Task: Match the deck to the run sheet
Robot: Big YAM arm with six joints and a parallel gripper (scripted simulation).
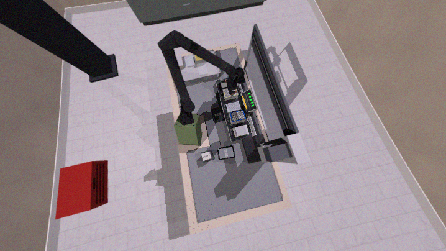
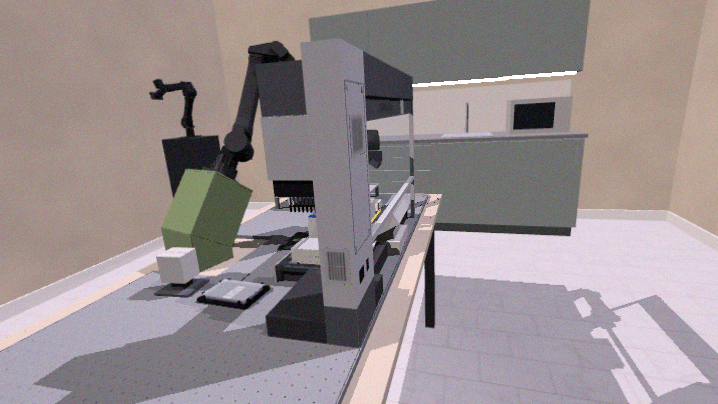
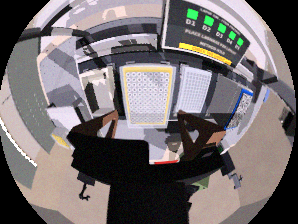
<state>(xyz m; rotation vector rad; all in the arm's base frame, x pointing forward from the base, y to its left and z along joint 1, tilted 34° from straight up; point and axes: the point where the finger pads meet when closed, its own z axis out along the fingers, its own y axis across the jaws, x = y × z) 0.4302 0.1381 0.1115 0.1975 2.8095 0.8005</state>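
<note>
The yellow-framed tip rack is 1 cm behind my hand and 6 cm below it. Round my hand: one-well reservoir: 1 cm ahead, 12 cm to the left, 10 cm below; then white block: 3 cm behind, 37 cm to the right, 9 cm below; then blue-framed tip rack: 3 cm behind, 25 cm to the right, 4 cm below.
</note>
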